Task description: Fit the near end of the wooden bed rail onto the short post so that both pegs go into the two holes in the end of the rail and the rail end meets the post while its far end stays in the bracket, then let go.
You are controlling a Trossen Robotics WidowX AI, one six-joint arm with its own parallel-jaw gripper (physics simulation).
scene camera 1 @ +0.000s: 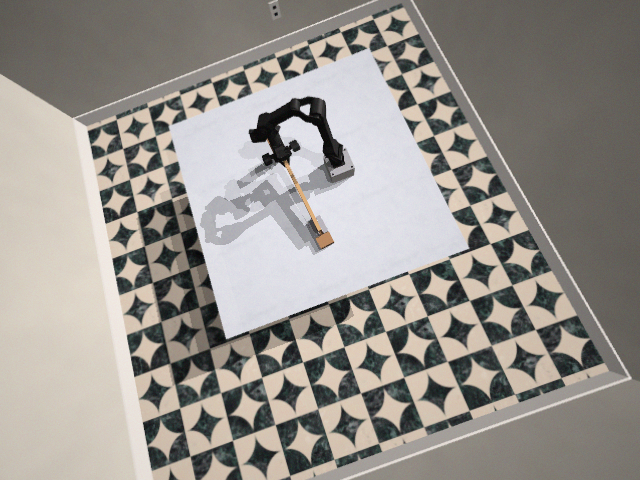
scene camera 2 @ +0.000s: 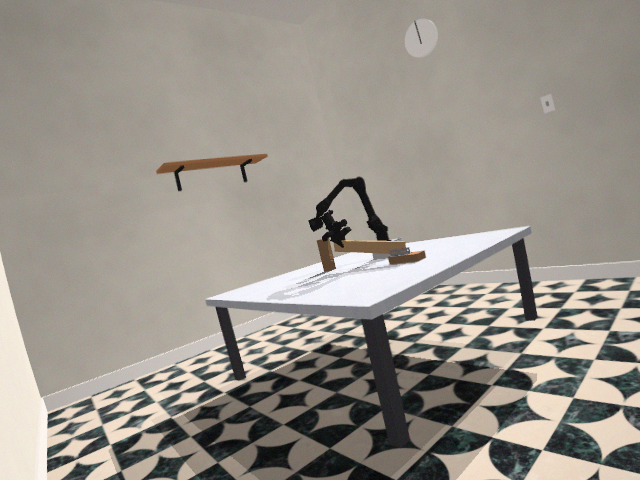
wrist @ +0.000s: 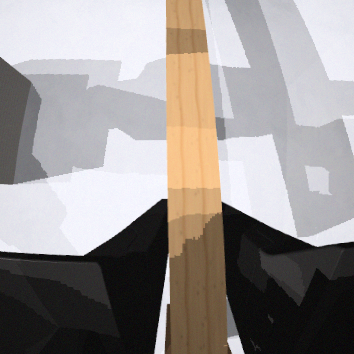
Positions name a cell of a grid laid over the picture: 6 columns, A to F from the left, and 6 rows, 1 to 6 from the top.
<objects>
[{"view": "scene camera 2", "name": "wooden bed rail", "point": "D4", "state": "gripped by the gripper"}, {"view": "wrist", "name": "gripper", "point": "D4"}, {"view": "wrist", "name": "wooden bed rail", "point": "D6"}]
</objects>
